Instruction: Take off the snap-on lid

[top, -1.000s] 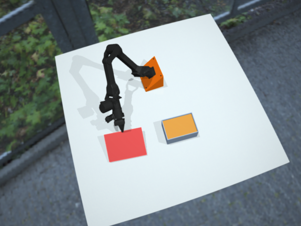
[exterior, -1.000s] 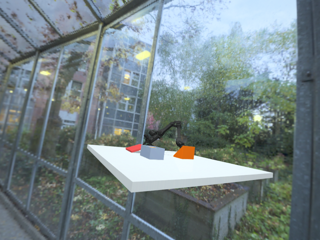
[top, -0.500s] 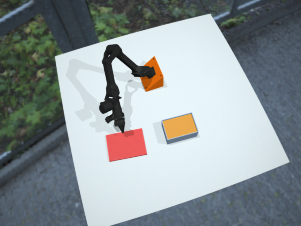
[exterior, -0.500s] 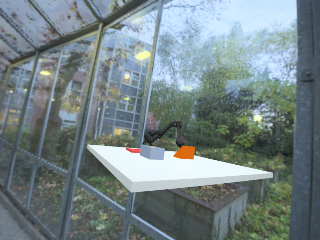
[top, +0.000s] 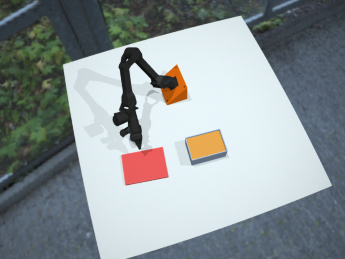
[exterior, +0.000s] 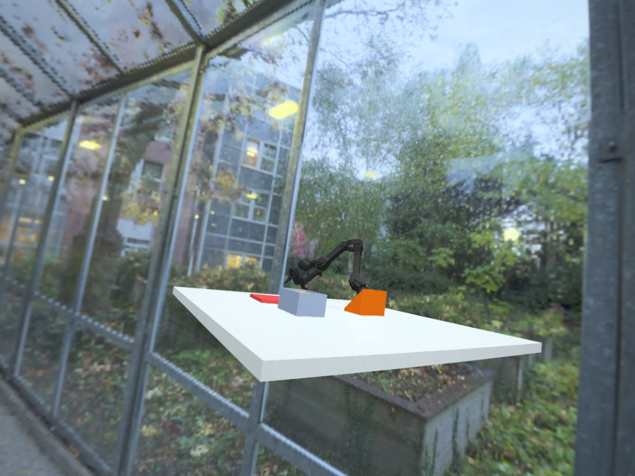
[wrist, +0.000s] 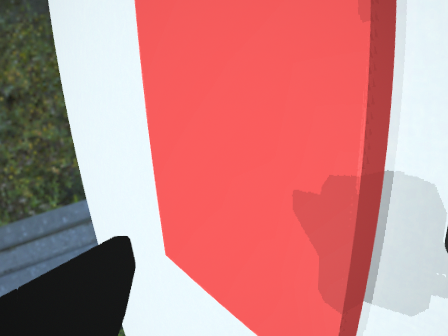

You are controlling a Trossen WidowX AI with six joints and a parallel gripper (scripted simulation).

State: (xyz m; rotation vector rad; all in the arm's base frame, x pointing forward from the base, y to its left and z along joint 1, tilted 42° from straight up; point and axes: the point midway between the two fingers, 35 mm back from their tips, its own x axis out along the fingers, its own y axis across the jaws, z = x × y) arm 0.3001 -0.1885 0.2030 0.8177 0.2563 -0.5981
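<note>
Right now my gripper tip is 9 cm short of the red lid and 5 cm above it. Round my gripper tip: grey storage box 34 cm to the left, 9 cm ahead, 2 cm below.
</note>
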